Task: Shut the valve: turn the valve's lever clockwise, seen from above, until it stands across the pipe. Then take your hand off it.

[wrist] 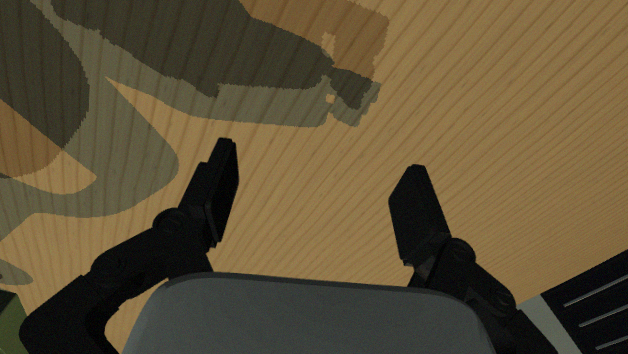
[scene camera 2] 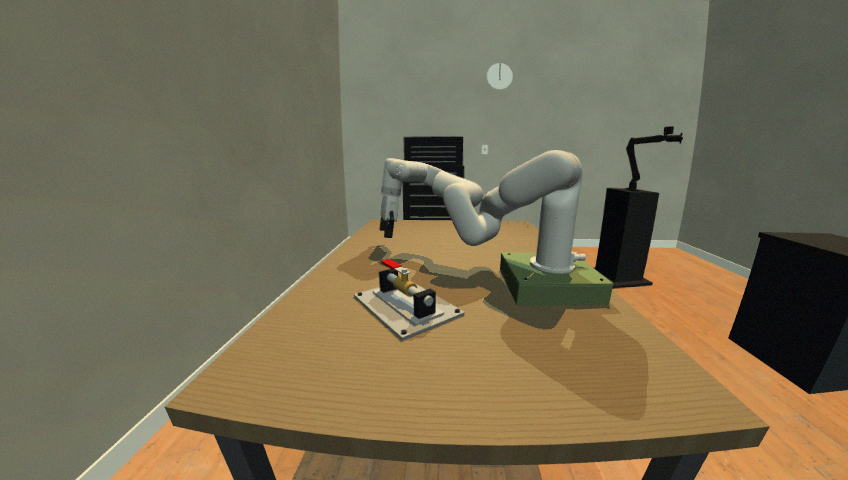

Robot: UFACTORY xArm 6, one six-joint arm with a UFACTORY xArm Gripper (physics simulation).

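Observation:
The valve (scene camera 2: 406, 285) is a brass body on a light pipe (scene camera 2: 393, 278), held between two black end blocks on a pale base plate (scene camera 2: 389, 321). Its red lever (scene camera 2: 390, 263) points away from the valve's stem toward the back left, roughly along the pipe. My gripper (scene camera 2: 387, 236) (wrist: 320, 171) is open and empty. In the scene view it hangs above the table, beyond the valve and higher than the lever, touching neither. The valve does not show in the wrist view.
The wooden table (scene camera 2: 452, 386) (wrist: 310, 215) carries the arm's green base block (scene camera 2: 562, 294) to the right of the valve. A black slatted cabinet (scene camera 2: 433, 142) (wrist: 595, 295) stands behind the table. A black pedestal (scene camera 2: 626, 237) with a small black arm stands at the right, and a black box (scene camera 2: 791, 309) nearer.

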